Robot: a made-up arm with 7 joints. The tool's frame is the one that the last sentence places.
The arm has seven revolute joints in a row. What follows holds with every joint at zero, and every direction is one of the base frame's.
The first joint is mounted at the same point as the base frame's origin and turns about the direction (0, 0.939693, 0.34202), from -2.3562 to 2.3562 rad.
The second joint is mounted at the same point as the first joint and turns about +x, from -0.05 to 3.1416 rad.
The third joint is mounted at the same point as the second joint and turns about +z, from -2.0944 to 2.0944 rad.
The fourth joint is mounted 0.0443 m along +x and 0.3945 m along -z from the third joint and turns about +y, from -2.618 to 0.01 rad.
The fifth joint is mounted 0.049 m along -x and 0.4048 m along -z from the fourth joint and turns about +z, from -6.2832 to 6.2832 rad.
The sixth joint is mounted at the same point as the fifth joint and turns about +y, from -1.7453 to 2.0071 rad.
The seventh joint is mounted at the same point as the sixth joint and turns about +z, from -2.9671 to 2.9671 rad.
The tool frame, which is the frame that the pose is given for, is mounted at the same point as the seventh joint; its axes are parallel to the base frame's.
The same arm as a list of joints. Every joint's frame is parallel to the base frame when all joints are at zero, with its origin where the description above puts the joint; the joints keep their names.
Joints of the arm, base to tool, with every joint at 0 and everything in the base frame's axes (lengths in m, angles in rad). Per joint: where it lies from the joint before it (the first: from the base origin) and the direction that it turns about. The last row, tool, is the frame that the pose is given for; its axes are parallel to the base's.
joint 1: axis 0 0.9397 0.342 origin 0 0 0
joint 2: axis +x origin 0 0 0
joint 3: axis +z origin 0 0 0
joint 4: axis +y origin 0.0443 0 -0.3945
joint 5: axis +z origin -0.049 0 -0.4048
joint 6: axis +y origin 0 0 0
joint 7: axis +z origin 0 0 0
tool: origin 0 0 0
Joint limits (rad, base to tool): -2.3562..2.3562 -0.05..3.1416 -2.0944..2.0944 -2.618..0.01 -6.2832..6.2832 -1.7453..2.0071 -2.9671..2.9671

